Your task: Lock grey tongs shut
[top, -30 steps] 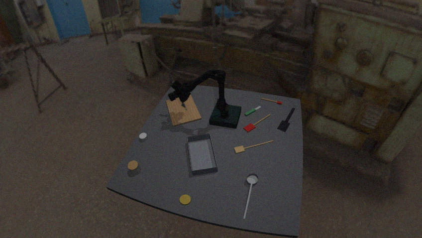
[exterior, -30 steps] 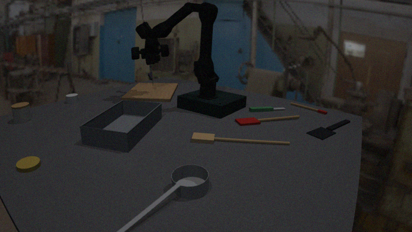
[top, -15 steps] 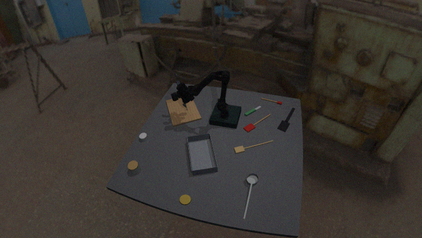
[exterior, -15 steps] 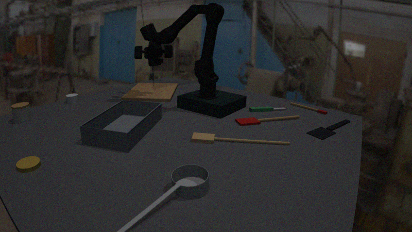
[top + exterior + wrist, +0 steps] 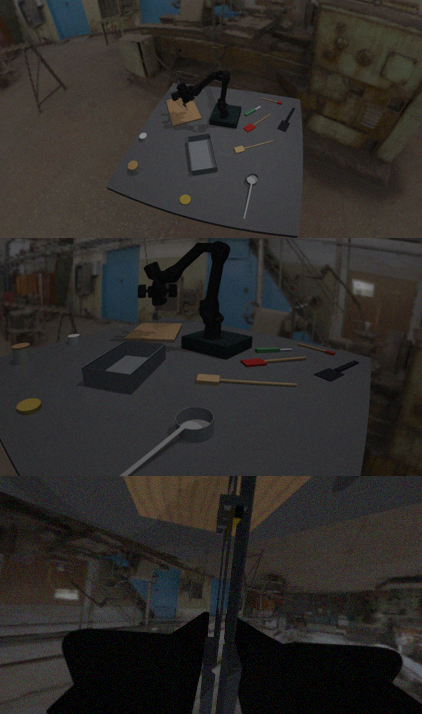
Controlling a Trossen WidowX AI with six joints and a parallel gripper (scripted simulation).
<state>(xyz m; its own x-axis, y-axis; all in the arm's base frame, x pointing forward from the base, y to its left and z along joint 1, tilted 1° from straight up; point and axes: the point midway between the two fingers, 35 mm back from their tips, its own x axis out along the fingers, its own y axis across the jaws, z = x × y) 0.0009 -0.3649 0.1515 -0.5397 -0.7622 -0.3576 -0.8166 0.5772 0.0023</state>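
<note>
Now: the wooden board 19 cm below my gripper tip. Round my gripper tip: white puck 41 cm ahead, 18 cm below, 14 cm to the right; roasting tin 41 cm ahead, 36 cm to the left, 16 cm below; green-handled tool 59 cm to the left, 19 cm below, 18 cm behind.
</note>
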